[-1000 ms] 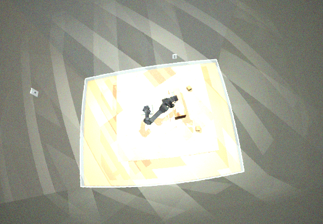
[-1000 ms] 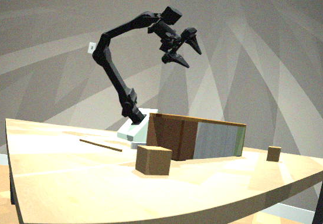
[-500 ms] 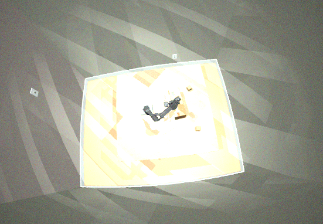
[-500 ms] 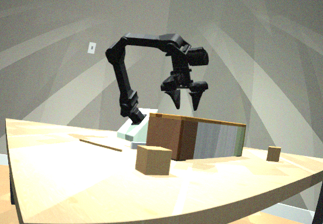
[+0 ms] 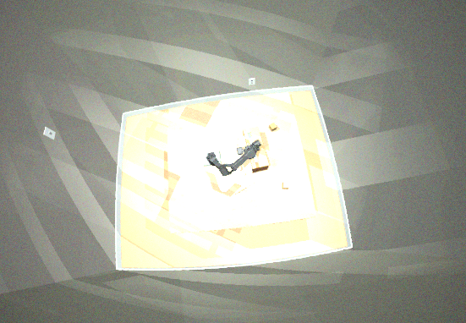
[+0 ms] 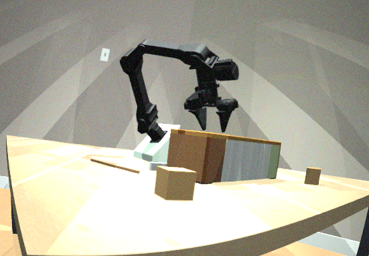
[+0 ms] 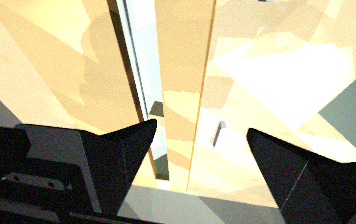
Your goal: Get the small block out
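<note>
My gripper tip is 40 mm short of the box, 20 mm to the right of it and 80 mm above it. From my gripper tip the other things lie so: thin wooden stick 90 mm behind, 300 mm to the right, 140 mm below.
</note>
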